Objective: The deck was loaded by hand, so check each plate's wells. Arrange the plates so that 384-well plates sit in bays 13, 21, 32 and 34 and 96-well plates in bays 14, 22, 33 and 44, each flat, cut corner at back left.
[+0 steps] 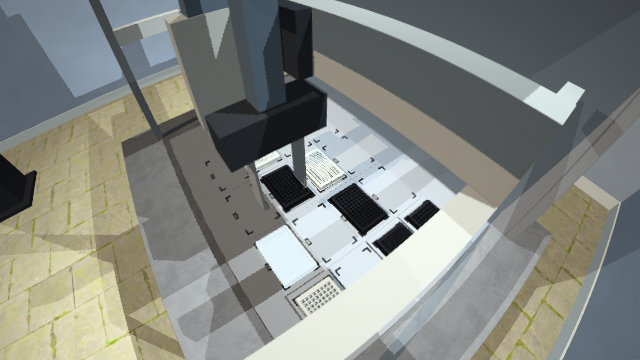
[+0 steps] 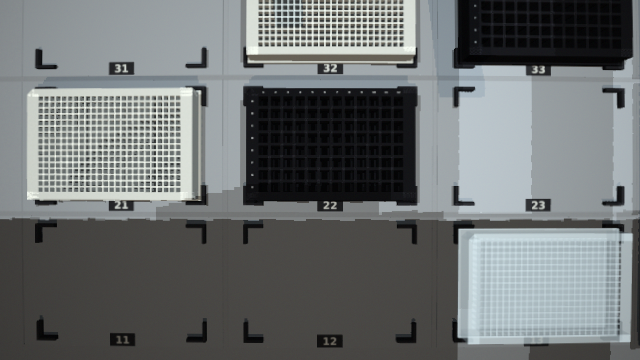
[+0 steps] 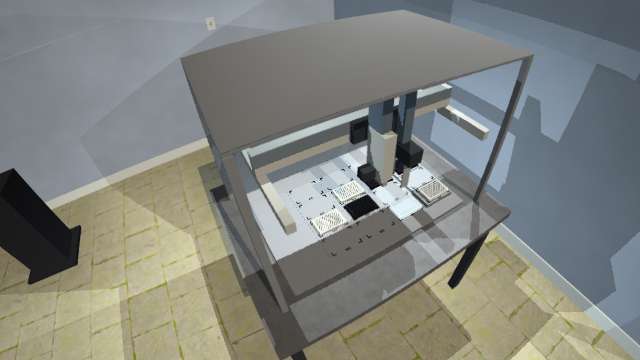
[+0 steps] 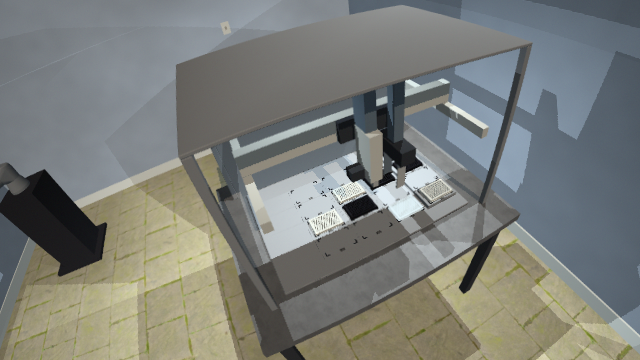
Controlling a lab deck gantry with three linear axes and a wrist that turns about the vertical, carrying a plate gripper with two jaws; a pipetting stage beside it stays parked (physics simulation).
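Places are measured from the robot's base along level axes (x ahead, y left, z up), in centimetres.
Pixels of known places: gripper, fingertip midpoint: [image 1: 281,192] [image 3: 397,180] [image 4: 393,180]; robot's base, origin of the base link: [image 1: 206,163] [image 2: 43,334] [image 3: 333,255] [image 4: 327,255].
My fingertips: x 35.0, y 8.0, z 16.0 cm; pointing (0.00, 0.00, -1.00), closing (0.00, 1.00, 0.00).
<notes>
Ahead of a thing's pixels: the offset from my fingertips to its top centre. "*": to the spot under its first point.
A white 384-well plate {dz -14.6, dx -28.6, dy +7.0 cm} [image 2: 110,145] [image 1: 267,160] lies in bay 21, its cut corner at back left. Another {dz -14.6, dx -12.2, dy +17.7 cm} [image 2: 330,25] [image 1: 325,171] lies in bay 32. A clear 384-well plate {dz -14.6, dx +4.2, dy -3.7 cm} [image 2: 545,287] [image 1: 286,256] lies in bay 13. Black 96-well plates lie in bay 22 {* dz -14.6, dx -12.2, dy +6.9 cm} [image 2: 330,145] and bay 33 {* dz -14.6, dx +3.8, dy +15.9 cm} [image 2: 545,25] [image 1: 358,207]. A white 96-well plate {dz -13.1, dx +20.7, dy -3.7 cm} [image 1: 320,297] [image 3: 433,190] is in bay 14. Black plates {dz -13.1, dx +20.6, dy +17.7 cm} [image 1: 393,238] {dz -13.1, dx +20.7, dy +28.4 cm} [image 1: 422,214] lie in bays 34 and 44, wells too small to tell. My gripper [image 1: 284,197] is open and empty, hanging above the deck near bay 22.
The pipetting stage [image 1: 200,70] [image 3: 382,157] stands beside the gripper column. Bays 11, 12, 23 and the visible part of 31 hold no plate. The front rail [image 1: 415,250] hides part of the deck. A roof [image 3: 350,75] on posts covers the gantry.
</notes>
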